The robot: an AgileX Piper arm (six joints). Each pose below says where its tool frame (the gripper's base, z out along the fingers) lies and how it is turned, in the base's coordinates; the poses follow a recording.
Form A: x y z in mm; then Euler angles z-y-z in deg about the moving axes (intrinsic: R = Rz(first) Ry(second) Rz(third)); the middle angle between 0 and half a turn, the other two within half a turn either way.
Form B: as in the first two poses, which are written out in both.
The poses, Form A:
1: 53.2, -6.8, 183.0, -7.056, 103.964, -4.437
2: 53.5, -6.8, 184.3, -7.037, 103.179, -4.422
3: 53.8, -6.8, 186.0, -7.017, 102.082, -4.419
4: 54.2, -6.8, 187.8, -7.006, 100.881, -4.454
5: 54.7, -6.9, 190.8, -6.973, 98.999, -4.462
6: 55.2, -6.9, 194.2, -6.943, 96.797, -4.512
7: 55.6, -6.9, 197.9, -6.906, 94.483, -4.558
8: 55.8, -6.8, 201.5, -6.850, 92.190, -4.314
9: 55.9, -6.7, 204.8, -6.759, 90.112, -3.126
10: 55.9, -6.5, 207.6, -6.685, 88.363, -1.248
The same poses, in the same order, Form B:
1: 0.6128, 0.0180, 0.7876, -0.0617, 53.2, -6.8, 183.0
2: 0.6182, 0.0179, 0.7834, -0.0620, 53.5, -6.8, 184.3
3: 0.6256, 0.0176, 0.7774, -0.0626, 53.8, -6.8, 186.0
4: 0.6337, 0.0172, 0.7708, -0.0636, 54.2, -6.8, 187.8
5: 0.6462, 0.0167, 0.7602, -0.0647, 54.7, -6.9, 190.8
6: 0.6606, 0.0159, 0.7476, -0.0663, 55.2, -6.9, 194.2
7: 0.6755, 0.0150, 0.7341, -0.0678, 55.6, -6.9, 197.9
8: 0.6902, 0.0159, 0.7203, -0.0675, 55.8, -6.8, 201.5
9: 0.7038, 0.0224, 0.7074, -0.0609, 55.9, -6.7, 204.8
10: 0.7154, 0.0331, 0.6961, -0.0496, 55.9, -6.5, 207.6
